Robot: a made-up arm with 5 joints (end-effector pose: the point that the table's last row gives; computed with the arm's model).
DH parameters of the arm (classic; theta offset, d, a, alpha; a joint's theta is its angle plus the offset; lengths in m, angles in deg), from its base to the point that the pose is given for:
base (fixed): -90 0.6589 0.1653 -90
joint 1: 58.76 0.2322 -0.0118 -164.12
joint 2: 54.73 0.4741 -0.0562 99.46
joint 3: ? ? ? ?
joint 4: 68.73 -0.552 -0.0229 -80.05
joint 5: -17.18 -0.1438 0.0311 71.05
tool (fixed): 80.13 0.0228 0 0
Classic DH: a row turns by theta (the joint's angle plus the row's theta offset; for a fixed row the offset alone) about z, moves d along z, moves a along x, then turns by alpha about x.
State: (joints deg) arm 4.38 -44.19 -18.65 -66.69 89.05
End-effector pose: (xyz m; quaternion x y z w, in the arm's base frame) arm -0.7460 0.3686 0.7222 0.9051 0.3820 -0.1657 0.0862
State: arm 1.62 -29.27 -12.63 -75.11 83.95
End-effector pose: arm -0.6791 0.4444 0.6735 0.8500 0.3483 -0.3360 0.2081
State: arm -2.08 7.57 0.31 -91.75 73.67
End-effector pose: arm -0.4995 0.5289 0.4118 0.6365 0.1797 -0.6541 0.3671
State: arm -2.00 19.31 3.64 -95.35 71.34
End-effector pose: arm -0.4536 0.5085 0.3163 0.5691 0.1123 -0.7176 0.3854
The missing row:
joint 3: 61.58 0.0134 0.2096 101.91
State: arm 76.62 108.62 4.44 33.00 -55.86
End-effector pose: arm -0.7393 0.2709 0.4932 -0.1927 0.1132 0.0049 0.9747
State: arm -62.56 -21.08 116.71 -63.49 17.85
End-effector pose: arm 0.3338 0.1492 0.5770 0.7936 -0.1992 -0.5367 0.2063
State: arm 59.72 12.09 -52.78 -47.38 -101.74
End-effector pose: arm -0.8041 0.1153 0.7113 -0.3882 0.1584 0.2638 0.8687
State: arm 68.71 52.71 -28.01 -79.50 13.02
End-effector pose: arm -0.7260 0.2790 0.8280 0.2594 0.7084 -0.2917 0.5881
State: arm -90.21 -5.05 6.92 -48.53 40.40
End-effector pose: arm -0.5430 -0.2885 -0.0557 0.1284 0.0055 -0.4446 0.8865
